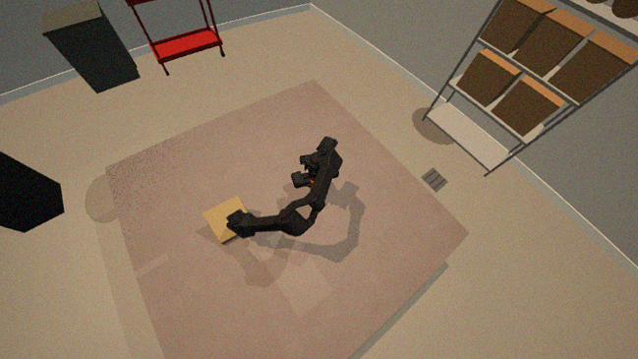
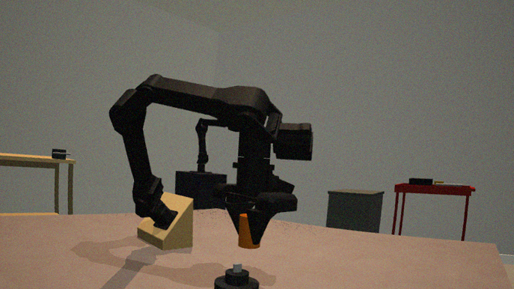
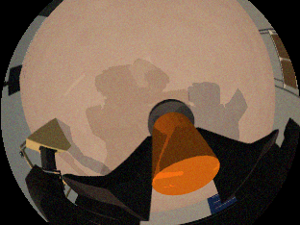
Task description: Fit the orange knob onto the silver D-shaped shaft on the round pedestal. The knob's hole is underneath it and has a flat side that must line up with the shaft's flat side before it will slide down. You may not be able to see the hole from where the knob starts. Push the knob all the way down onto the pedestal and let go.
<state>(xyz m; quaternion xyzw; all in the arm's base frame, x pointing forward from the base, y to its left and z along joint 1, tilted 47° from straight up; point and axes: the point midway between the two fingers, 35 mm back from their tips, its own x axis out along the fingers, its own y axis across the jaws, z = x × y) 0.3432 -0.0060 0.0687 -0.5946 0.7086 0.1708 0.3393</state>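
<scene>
Right now my gripper tip is 7 cm above the round black pedestal and 3 cm to the left of it. Also, from my gripper tip: orange knob 3 cm above.
</scene>
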